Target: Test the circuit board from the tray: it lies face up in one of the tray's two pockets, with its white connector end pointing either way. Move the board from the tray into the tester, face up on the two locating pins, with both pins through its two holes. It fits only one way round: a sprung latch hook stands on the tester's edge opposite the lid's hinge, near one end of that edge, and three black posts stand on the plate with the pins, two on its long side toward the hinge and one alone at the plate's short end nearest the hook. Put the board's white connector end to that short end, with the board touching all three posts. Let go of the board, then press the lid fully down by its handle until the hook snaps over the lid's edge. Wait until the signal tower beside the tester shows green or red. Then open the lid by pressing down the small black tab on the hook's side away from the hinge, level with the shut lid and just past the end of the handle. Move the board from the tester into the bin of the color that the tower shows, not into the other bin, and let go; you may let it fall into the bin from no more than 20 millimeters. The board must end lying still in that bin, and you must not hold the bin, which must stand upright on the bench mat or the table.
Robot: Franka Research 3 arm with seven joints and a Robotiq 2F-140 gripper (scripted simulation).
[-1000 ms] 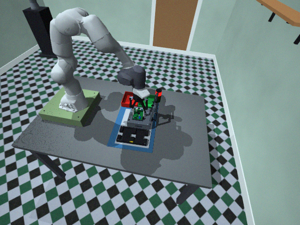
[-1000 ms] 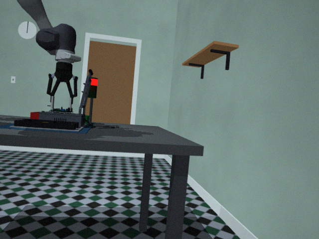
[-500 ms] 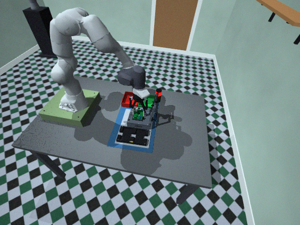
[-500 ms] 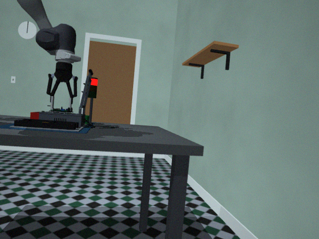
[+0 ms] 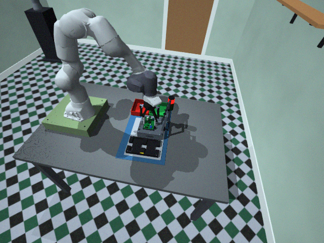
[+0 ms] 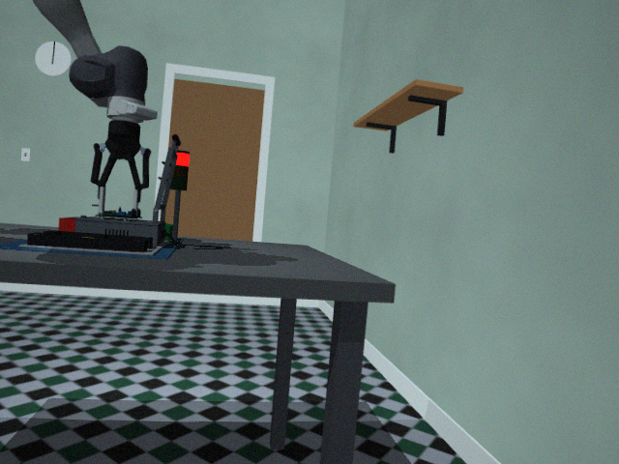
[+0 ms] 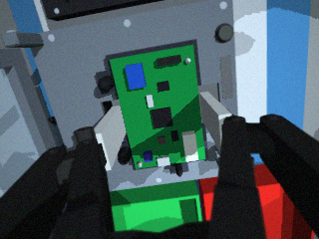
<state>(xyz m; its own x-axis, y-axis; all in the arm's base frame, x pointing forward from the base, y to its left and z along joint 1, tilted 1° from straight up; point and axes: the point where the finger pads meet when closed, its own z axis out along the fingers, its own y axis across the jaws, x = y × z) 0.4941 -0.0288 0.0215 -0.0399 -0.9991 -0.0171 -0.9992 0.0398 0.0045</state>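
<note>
My gripper is now 2 cm above the green circuit board. Round my hand: tester lid (11 cm ahead, 9 cm above); then tester plate (1 cm ahead, 1 cm to the left, 3 cm below); then black latch hook (6 cm behind, 6 cm to the left, 1 cm below).
</note>
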